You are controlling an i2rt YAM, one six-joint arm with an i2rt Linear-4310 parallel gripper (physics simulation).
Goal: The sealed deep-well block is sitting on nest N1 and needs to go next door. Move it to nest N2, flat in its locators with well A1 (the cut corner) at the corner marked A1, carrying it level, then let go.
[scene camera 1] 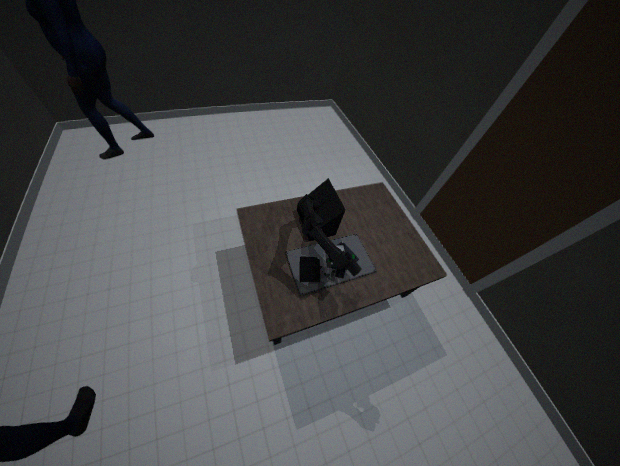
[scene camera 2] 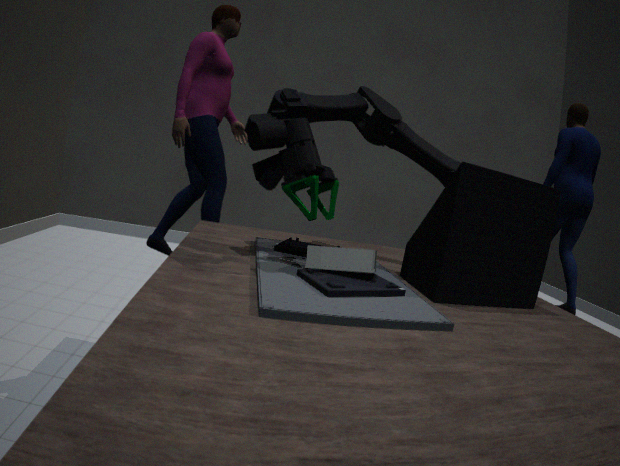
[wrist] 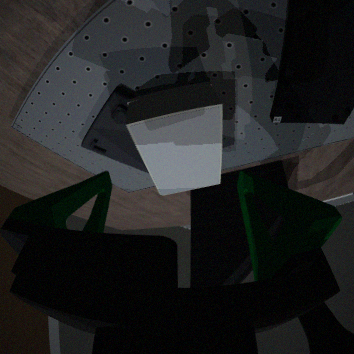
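The deep-well block, pale on top with a dark side in the wrist view, sits on a dark nest, taken as N1. Its cut corner cannot be made out. The other dark nest, taken as N2, lies beside it with a small white label at one corner; no block shows on it. My gripper is open, its green fingers wide apart. It hangs above the board, clear of the block, with nothing between the fingertips.
Both nests stand on a grey perforated board on the wooden table. The black robot base stands behind the board. People are around the table, off it.
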